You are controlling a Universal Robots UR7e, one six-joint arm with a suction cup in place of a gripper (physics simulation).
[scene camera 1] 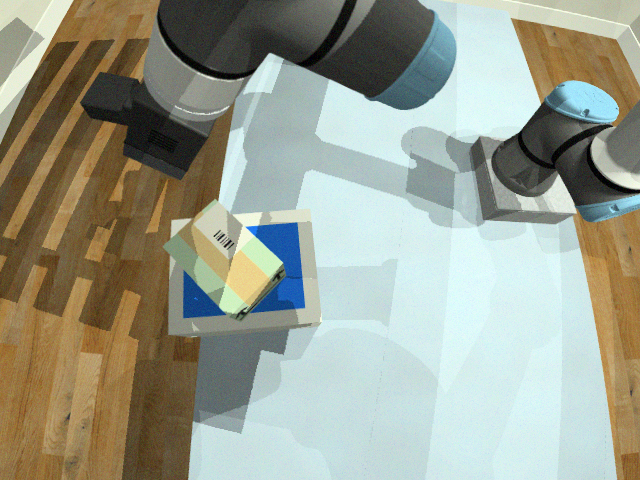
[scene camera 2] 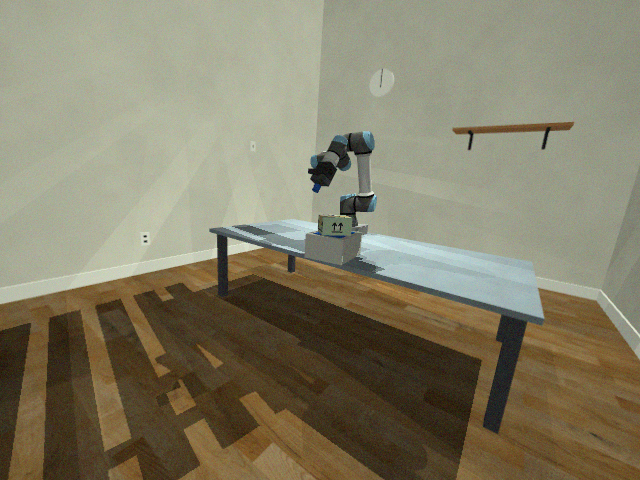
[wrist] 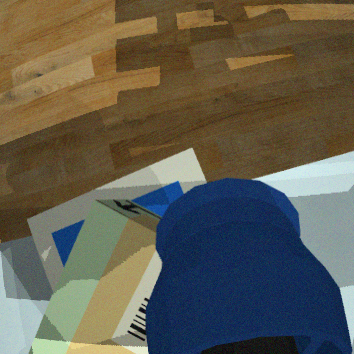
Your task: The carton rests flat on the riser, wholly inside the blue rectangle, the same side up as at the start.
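Pixels of known places: end effector, tool point: (scene camera 2: 315,190) (wrist: 228,242); arm's base, origin of the base link: (scene camera 1: 521,169).
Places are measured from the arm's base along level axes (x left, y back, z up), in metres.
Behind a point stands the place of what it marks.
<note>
The green and tan carton (scene camera 1: 245,273) {x 0.195, y -0.620, z 0.147 m} (scene camera 2: 336,226) {x 0.191, y -0.697, z 0.105 m} (wrist: 100,280) {x 0.159, y -0.685, z 0.147 m} sits on the grey-white riser (scene camera 1: 310,289) {x 0.214, y -0.529, z 0.061 m} (scene camera 2: 323,249) {x 0.162, y -0.764, z 0.000 m} (wrist: 185,169) {x 0.074, y -0.742, z 0.061 m}, turned diagonally to it. Its barcode faces up, and the arrows on its side point up in scene camera 2. In scene camera 1 its outline crosses the left and back borders of the blue rectangle (scene camera 1: 281,240) {x 0.123, y -0.567, z 0.061 m} (wrist: 67,245) {x 0.222, y -0.722, z 0.061 m} and passes the riser's left and back edges. My gripper, a blue suction cup (scene camera 2: 315,188) (wrist: 230,215), is open, with nothing on it, held above and apart from the carton. The arm hides the cup in scene camera 1.
The riser stands at the edge of the pale blue table (scene camera 1: 361,361) {x 0.349, y -0.446, z -0.059 m} (scene camera 2: 439,263) {x 0.662, y -0.423, z -0.059 m}, with wooden floor beyond it. The arm's grey base block (scene camera 1: 522,206) {x 0.095, y -0.042, z 0.008 m} stands across the table. A wooden wall shelf (scene camera 2: 511,128) is behind at the right.
</note>
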